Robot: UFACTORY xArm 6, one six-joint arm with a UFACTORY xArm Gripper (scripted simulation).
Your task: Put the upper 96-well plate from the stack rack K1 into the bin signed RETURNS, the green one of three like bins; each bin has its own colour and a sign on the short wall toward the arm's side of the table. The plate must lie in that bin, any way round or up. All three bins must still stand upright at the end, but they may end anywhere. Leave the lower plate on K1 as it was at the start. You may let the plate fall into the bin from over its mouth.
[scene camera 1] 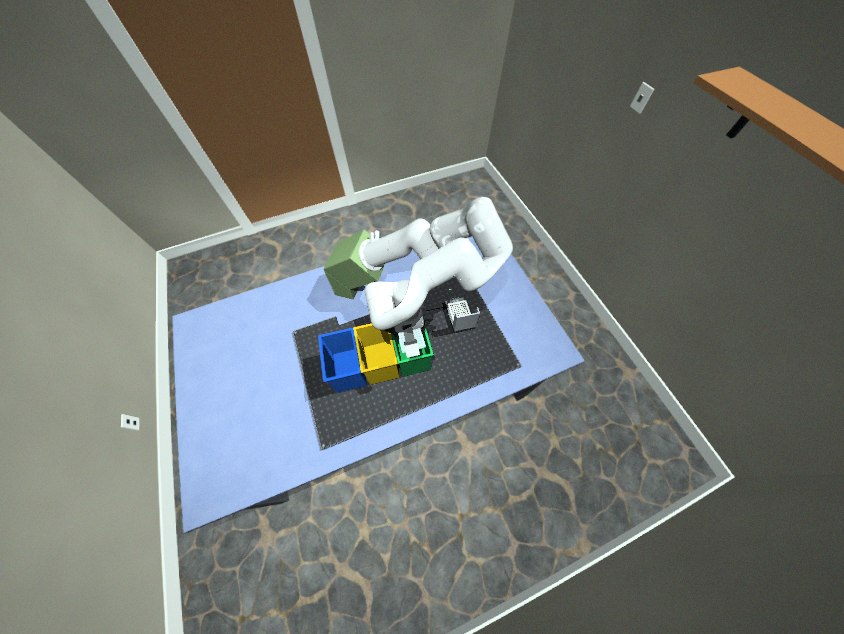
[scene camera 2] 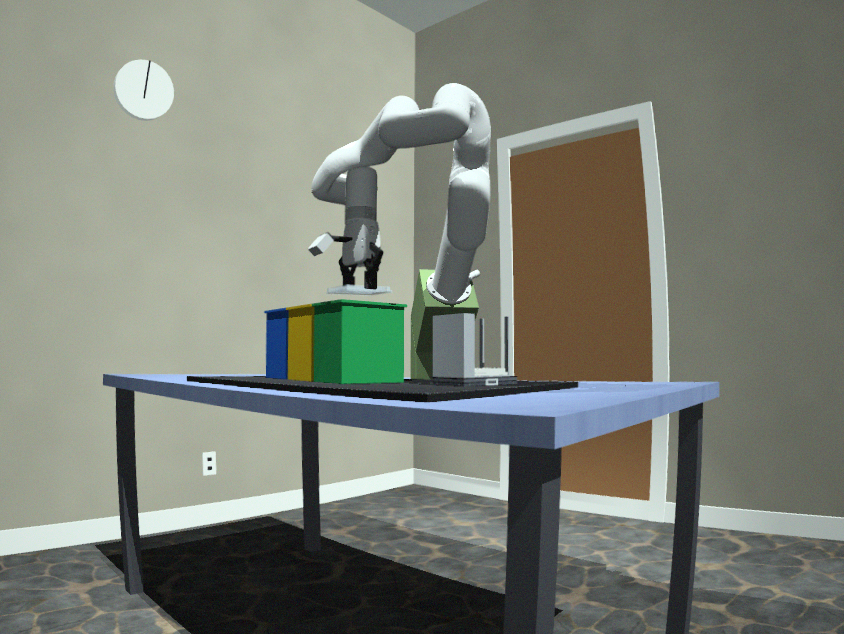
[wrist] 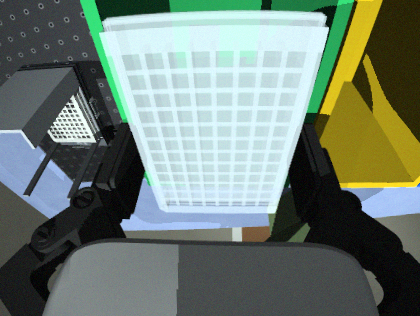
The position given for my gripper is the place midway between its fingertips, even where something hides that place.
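Visible: a blue bin (scene camera 1: 338,358), and in the other scene view the same blue bin (scene camera 2: 277,320). A green bin (scene camera 2: 355,341) is visible, with a further sighting of the green bin (scene camera 1: 420,363). My gripper (scene camera 2: 359,290) is in sight; further views give the gripper (scene camera 1: 409,333) and the gripper (wrist: 215,141).
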